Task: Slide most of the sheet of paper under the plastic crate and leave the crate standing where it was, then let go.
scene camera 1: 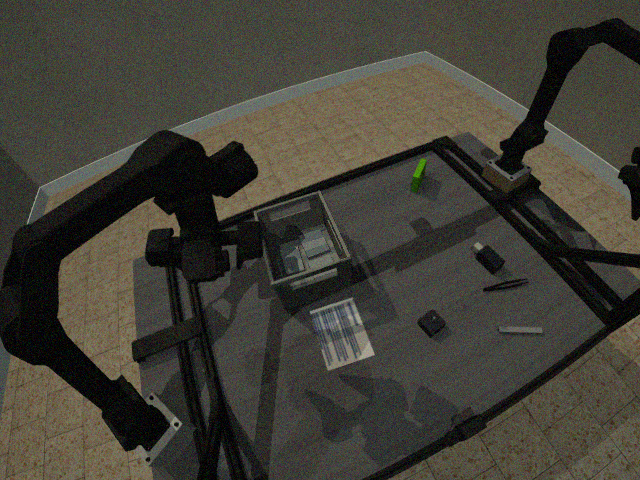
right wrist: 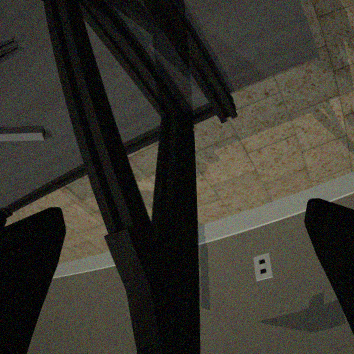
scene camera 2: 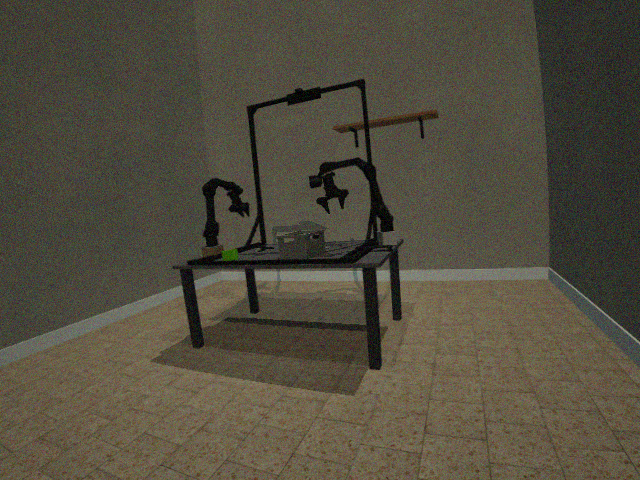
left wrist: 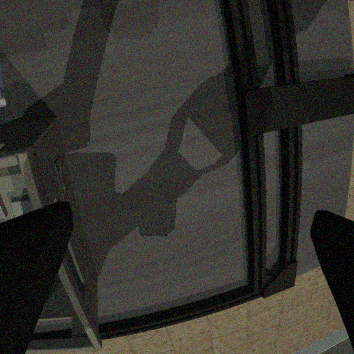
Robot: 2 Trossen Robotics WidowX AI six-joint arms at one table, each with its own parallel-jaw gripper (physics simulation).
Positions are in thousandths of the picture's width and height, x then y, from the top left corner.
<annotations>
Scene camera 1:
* my left gripper: 334, 564
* sheet of paper: 535, 703, on the table
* plastic crate: 471, 601
</annotations>
